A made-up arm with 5 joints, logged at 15 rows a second.
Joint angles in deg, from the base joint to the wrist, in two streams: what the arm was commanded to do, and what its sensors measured. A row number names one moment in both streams.
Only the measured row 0 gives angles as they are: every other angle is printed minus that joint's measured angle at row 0.
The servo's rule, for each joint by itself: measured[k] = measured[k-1] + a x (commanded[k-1-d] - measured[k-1]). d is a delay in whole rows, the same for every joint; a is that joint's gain. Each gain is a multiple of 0.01, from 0.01 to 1. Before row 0 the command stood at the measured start. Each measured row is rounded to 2 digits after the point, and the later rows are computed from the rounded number. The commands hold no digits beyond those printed.
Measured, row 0: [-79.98 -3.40 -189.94 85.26 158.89]
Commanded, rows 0 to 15: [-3.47 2.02 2.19 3.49 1.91]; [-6.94 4.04 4.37 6.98 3.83]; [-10.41 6.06 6.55 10.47 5.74]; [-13.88 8.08 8.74 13.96 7.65]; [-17.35 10.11 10.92 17.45 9.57]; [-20.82 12.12 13.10 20.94 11.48]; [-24.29 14.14 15.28 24.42 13.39]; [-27.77 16.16 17.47 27.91 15.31]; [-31.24 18.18 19.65 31.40 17.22]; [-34.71 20.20 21.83 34.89 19.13]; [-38.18 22.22 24.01 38.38 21.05]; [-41.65 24.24 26.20 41.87 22.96]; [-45.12 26.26 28.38 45.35 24.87]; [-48.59 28.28 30.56 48.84 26.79]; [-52.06 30.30 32.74 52.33 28.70]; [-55.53 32.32 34.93 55.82 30.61]
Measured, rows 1 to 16: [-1.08 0.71 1.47 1.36 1.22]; [-2.90 1.88 3.41 3.55 2.89]; [-5.23 3.34 5.51 6.25 4.71]; [-7.91 5.00 7.67 9.26 6.59]; [-10.84 6.79 9.85 12.45 8.50]; [-13.93 8.66 12.03 15.76 10.41]; [-17.14 10.58 14.21 19.14 12.32]; [-20.44 12.53 16.39 22.56 14.23]; [-23.79 14.51 18.57 26.01 16.14]; [-27.18 16.50 20.75 29.47 18.05]; [-30.59 18.50 22.93 32.94 19.97]; [-34.02 20.51 25.12 36.42 21.88]; [-37.46 22.52 27.30 39.90 23.79]; [-40.91 24.54 29.48 43.39 25.71]; [-44.37 26.56 31.66 46.88 27.62]; [-47.83 28.58 33.85 50.37 29.53]
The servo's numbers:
d 0
a 0.31 0.35 0.67 0.39 0.64

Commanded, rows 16 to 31: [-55.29 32.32 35.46 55.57 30.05]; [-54.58 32.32 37.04 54.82 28.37]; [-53.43 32.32 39.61 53.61 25.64]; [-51.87 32.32 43.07 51.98 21.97]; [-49.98 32.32 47.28 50.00 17.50]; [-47.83 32.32 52.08 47.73 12.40]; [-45.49 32.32 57.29 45.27 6.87]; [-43.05 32.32 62.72 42.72 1.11]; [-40.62 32.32 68.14 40.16 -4.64]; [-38.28 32.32 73.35 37.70 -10.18]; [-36.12 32.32 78.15 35.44 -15.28]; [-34.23 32.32 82.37 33.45 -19.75]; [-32.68 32.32 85.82 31.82 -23.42]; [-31.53 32.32 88.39 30.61 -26.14]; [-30.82 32.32 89.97 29.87 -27.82]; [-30.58 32.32 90.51 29.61 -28.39]
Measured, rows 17 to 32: [-50.14 29.89 34.93 52.40 29.86]; [-51.52 30.74 36.34 53.34 28.91]; [-52.11 31.29 38.53 53.45 26.82]; [-52.04 31.65 41.57 52.88 23.72]; [-51.40 31.88 45.40 51.76 19.74]; [-50.29 32.03 49.88 50.19 15.04]; [-48.80 32.13 54.84 48.27 9.81]; [-47.02 32.20 60.12 46.11 4.24]; [-45.04 32.24 65.49 43.79 -1.44]; [-42.94 32.27 70.76 41.41 -7.03]; [-40.83 32.29 75.71 39.08 -12.31]; [-38.78 32.30 80.17 36.88 -17.07]; [-36.89 32.31 83.96 34.91 -21.13]; [-35.23 32.31 86.93 33.23 -24.34]; [-33.86 32.31 88.97 31.92 -26.57]; [-32.84 32.31 90.00 31.02 -27.73]
